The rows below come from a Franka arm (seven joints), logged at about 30 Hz.
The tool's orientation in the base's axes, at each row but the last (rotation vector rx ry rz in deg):
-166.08, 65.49, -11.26
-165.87, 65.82, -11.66
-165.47, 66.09, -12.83
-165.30, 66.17, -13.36
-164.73, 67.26, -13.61
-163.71, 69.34, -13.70
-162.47, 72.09, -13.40
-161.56, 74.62, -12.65
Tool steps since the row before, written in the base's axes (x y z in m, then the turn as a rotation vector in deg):
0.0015, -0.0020, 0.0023, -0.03, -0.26, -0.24
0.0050, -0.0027, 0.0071, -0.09, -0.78, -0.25
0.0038, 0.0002, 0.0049, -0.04, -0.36, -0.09
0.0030, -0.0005, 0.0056, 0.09, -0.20, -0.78
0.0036, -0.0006, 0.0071, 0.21, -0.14, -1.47
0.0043, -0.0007, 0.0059, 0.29, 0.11, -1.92
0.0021, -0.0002, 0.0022, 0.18, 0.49, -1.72
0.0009, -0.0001, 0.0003, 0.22, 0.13, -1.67
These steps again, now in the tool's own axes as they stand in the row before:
0.0027, 0.0003, -0.0020, 0.13, 0.23, 0.24
0.0063, -0.0019, -0.0063, 0.44, 0.65, 0.26
0.0032, -0.0031, -0.0043, 0.21, 0.30, 0.09
0.0032, -0.0021, -0.0051, 0.10, 0.14, 0.79
0.0039, -0.0027, -0.0065, 0.05, 0.08, 1.49
0.0042, -0.0031, -0.0051, -0.13, -0.12, 1.94
0.0018, -0.0016, -0.0019, -0.46, -0.31, 1.71
0.0007, -0.0006, -0.0002, -0.15, -0.11, 1.68

